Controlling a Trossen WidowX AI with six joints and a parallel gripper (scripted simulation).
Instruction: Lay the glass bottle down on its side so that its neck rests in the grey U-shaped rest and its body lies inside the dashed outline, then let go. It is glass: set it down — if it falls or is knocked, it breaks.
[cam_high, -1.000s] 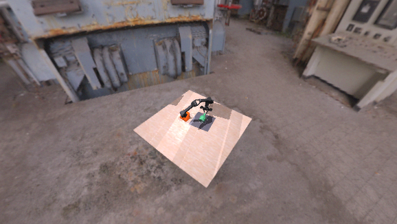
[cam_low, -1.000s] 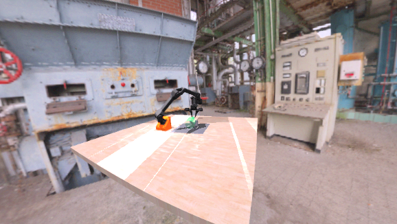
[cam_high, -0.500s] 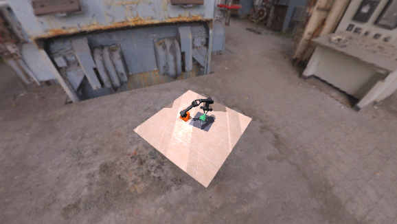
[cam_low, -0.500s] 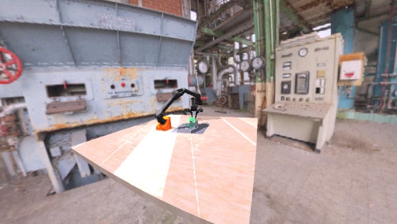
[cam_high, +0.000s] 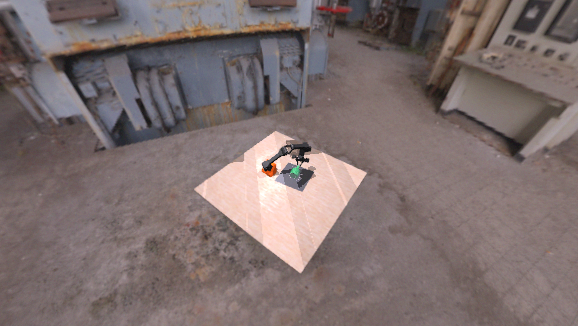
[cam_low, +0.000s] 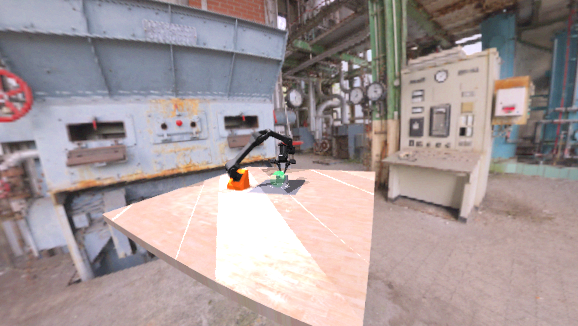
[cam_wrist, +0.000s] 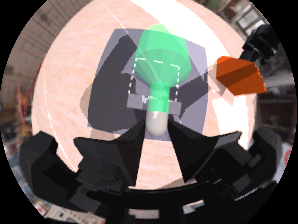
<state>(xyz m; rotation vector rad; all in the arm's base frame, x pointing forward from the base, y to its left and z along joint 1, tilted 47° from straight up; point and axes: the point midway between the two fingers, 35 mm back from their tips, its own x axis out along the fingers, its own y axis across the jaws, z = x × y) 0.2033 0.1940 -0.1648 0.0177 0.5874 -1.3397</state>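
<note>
The green glass bottle lies 5 cm to the right of my gripper tip and 1 cm ahead of it. Also, from my gripper tip: grey mat: 10 cm to the right, 6 cm below, 3 cm ahead.
</note>
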